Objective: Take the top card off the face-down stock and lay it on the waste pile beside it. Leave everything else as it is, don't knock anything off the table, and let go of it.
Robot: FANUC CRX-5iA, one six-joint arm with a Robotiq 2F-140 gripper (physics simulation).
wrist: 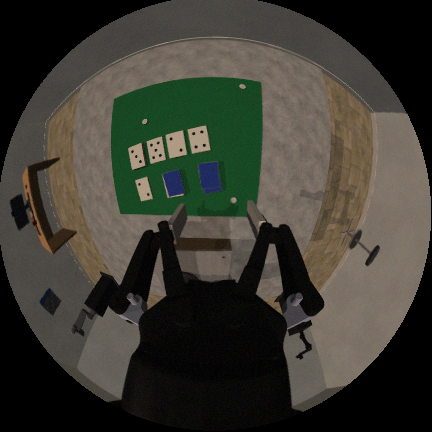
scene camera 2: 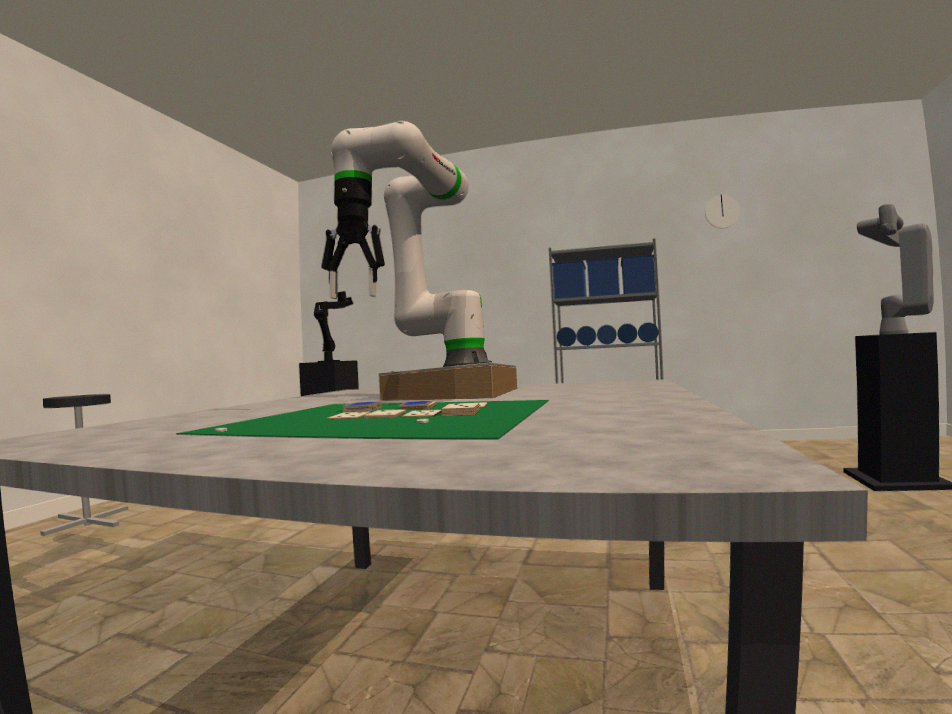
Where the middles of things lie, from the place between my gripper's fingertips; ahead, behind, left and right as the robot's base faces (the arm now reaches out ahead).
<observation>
I see the green mat (scene camera 2: 497, 418) 28 cm below my hand, 15 cm to the left of it and 12 cm ahead of it.
</observation>
